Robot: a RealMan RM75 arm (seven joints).
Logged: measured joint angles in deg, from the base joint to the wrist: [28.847 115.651 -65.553 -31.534 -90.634 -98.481 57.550]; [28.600 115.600 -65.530 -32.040 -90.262 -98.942 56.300]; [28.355 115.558 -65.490 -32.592 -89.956 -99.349 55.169]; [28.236 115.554 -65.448 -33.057 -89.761 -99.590 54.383]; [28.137 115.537 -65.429 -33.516 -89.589 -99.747 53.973]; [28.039 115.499 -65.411 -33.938 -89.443 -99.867 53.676]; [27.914 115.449 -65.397 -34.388 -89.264 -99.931 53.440]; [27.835 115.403 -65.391 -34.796 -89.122 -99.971 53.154]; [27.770 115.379 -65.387 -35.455 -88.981 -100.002 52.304]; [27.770 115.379 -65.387 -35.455 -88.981 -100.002 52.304]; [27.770 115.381 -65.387 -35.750 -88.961 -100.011 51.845]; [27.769 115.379 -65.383 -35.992 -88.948 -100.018 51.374]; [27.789 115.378 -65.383 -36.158 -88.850 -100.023 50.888]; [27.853 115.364 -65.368 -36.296 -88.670 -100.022 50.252]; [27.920 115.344 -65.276 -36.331 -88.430 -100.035 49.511]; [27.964 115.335 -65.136 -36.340 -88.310 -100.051 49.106]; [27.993 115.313 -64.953 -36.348 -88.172 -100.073 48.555]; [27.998 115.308 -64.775 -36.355 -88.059 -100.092 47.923]
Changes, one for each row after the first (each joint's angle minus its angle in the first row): [-0.247 -0.051 0.023 -0.506 0.372 -0.461 -1.250]; [-0.492 -0.093 0.063 -1.058 0.678 -0.868 -2.381]; [-0.611 -0.097 0.105 -1.523 0.873 -1.109 -3.167]; [-0.710 -0.114 0.124 -1.982 1.045 -1.266 -3.577]; [-0.808 -0.152 0.142 -2.404 1.191 -1.386 -3.874]; [-0.933 -0.202 0.156 -2.854 1.370 -1.450 -4.110]; [-1.012 -0.248 0.162 -3.262 1.512 -1.490 -4.396]; [-1.077 -0.272 0.166 -3.921 1.653 -1.521 -5.246]; [-1.077 -0.272 0.166 -3.921 1.653 -1.521 -5.246]; [-1.077 -0.270 0.166 -4.216 1.673 -1.530 -5.705]; [-1.078 -0.272 0.170 -4.458 1.686 -1.537 -6.176]; [-1.058 -0.273 0.170 -4.624 1.784 -1.542 -6.662]; [-0.994 -0.287 0.185 -4.762 1.964 -1.541 -7.298]; [-0.927 -0.307 0.277 -4.797 2.204 -1.554 -8.039]; [-0.883 -0.316 0.417 -4.806 2.324 -1.570 -8.444]; [-0.854 -0.338 0.600 -4.814 2.462 -1.592 -8.995]; [-0.849 -0.343 0.778 -4.821 2.575 -1.611 -9.627]
